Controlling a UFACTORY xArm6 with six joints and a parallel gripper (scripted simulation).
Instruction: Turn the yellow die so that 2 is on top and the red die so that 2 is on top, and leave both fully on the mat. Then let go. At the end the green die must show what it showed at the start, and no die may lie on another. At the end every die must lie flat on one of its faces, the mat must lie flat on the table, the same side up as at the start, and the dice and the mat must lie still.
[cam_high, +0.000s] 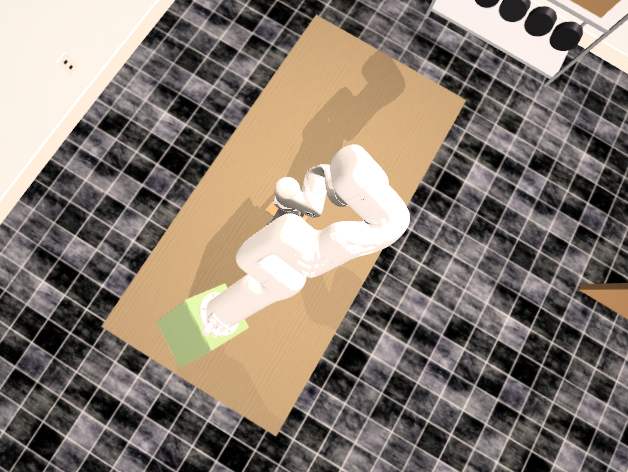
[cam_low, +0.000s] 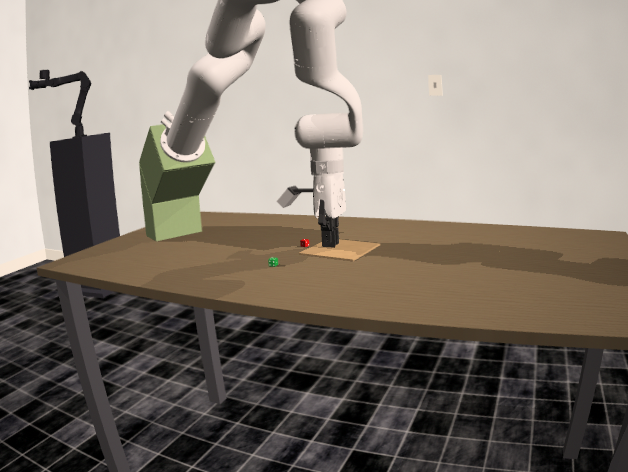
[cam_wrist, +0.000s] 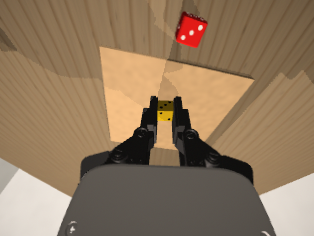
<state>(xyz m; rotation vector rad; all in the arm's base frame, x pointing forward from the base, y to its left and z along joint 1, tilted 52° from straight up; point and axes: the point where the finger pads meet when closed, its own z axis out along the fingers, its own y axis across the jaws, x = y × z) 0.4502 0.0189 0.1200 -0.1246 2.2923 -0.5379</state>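
My hand is 10 mm above the yellow die. The rest, counted from my hand: red die (70 mm behind, 20 mm to the left, 20 mm below); green die (90 mm behind, 140 mm to the right, 20 mm below); tan mat (20 mm ahead, 30 mm below).
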